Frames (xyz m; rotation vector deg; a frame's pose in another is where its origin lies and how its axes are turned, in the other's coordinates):
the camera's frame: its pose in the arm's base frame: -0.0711 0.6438 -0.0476 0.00 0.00 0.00
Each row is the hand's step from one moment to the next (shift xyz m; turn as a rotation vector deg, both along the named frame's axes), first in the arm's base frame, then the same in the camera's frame.
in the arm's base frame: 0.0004 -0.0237 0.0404 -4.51 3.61 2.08
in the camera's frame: 0.0004 -0.0237 0.0404 -4.51 3.61 2.08
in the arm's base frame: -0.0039 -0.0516 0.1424 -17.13 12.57 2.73
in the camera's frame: -0.0039 -0.0516 0.1424 -17.13 12.57 2.73
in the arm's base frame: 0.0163 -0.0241 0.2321 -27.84 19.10 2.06
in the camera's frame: 0.0163 -0.0241 0.2321 -27.84 19.10 2.06
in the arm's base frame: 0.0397 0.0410 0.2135 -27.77 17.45 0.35
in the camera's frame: 0.0397 0.0410 0.2135 -27.77 17.45 0.35
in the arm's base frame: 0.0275 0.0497 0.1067 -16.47 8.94 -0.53
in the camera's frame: 0.0275 0.0497 0.1067 -16.47 8.94 -0.53
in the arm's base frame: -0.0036 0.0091 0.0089 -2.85 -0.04 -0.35
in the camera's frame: -0.0036 0.0091 0.0089 -2.85 -0.04 -0.35
